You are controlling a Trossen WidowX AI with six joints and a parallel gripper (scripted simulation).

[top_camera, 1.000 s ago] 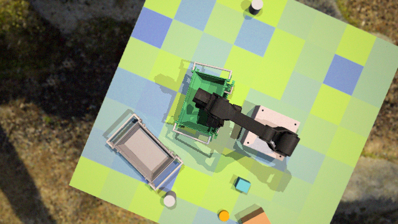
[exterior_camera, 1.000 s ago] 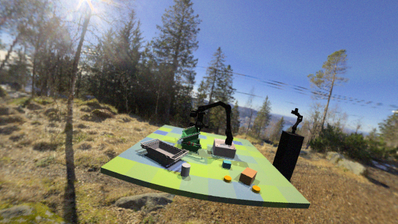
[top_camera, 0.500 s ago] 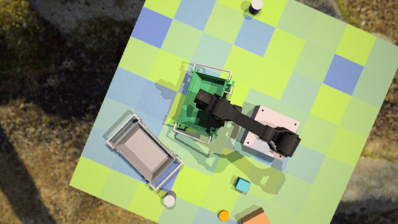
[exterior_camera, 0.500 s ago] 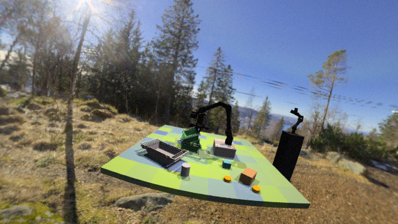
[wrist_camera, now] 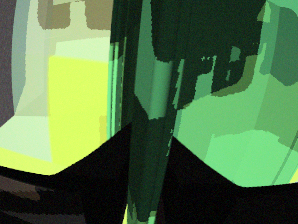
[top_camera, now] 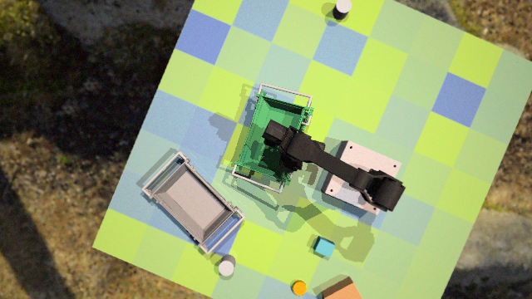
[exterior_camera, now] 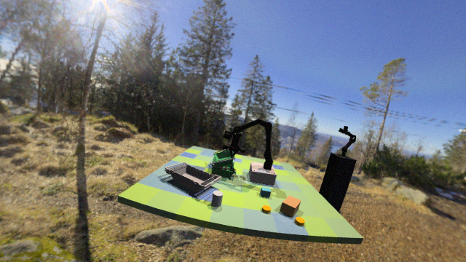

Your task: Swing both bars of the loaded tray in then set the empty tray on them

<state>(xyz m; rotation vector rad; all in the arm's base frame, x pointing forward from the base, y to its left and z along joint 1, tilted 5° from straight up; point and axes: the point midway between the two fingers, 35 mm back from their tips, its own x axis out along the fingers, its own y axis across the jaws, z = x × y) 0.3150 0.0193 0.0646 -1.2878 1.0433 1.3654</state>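
The green tray is 80 mm ahead of my gripper tip and 10 mm to the left of it. Also, from my gripper tip: brown cube (440 mm behind, 410 mm to the left, 100 mm below); teal cube (290 mm behind, 280 mm to the left, 110 mm below).
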